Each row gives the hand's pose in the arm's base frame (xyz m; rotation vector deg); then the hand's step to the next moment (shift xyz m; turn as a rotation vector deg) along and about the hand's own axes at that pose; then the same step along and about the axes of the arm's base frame.
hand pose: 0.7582 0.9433 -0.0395 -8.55 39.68 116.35
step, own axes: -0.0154 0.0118 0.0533 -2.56 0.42 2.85
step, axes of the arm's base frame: 0.0075 0.0120 0.0549 1.52 -0.59 3.49
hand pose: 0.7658 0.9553 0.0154 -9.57 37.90 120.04
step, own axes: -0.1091 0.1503 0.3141 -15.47 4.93 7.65
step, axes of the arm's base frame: -0.0172 0.0149 0.3642 6.02 -9.57 13.94
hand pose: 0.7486 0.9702 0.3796 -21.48 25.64 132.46
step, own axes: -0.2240 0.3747 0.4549 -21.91 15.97 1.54
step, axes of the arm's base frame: -0.1765 -0.1952 0.5729 3.33 -23.46 13.27
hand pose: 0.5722 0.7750 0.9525 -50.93 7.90 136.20
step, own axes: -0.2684 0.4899 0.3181 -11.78 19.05 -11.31
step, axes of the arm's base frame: -0.2942 -0.4419 0.3625 2.78 -24.71 -3.33
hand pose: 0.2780 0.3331 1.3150 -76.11 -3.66 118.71
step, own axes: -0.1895 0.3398 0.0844 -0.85 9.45 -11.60
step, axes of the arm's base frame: -0.1915 -0.3435 0.0621 5.01 -11.29 -8.48
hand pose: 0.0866 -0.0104 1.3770 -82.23 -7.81 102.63
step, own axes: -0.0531 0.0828 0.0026 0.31 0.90 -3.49
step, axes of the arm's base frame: -0.0444 -0.0878 -0.0034 2.51 -1.75 -1.93
